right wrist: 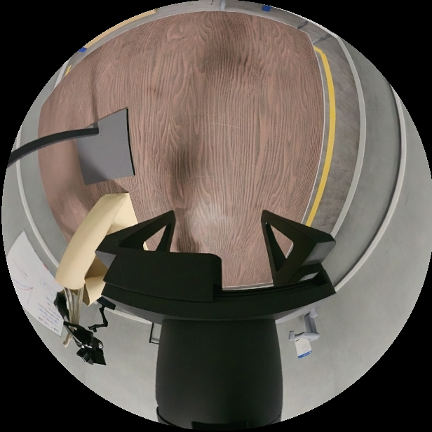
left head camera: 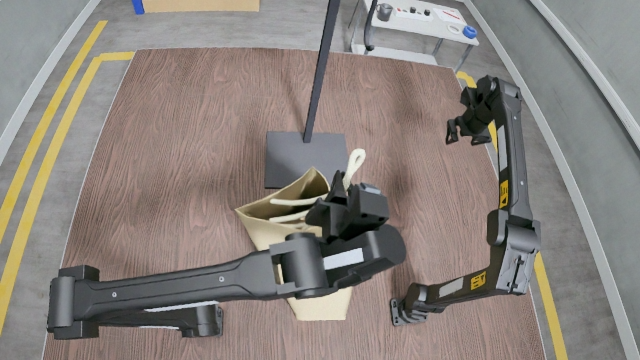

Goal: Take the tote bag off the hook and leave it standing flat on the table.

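The beige tote bag is off the hook, below my left gripper. My left gripper is shut on its cream handles; a handle loop sticks out past the fingers. The bag's mouth is open and faces up in the left head camera view, and its body reaches down under my left arm, which hides part of it. Whether its bottom touches the table cannot be told. My right gripper is open and empty, up at the right, away from the bag.
The stand's dark square base rests on the wooden table just behind the bag. Its tall post rises from the base. A white side table with small items stands beyond the far edge.
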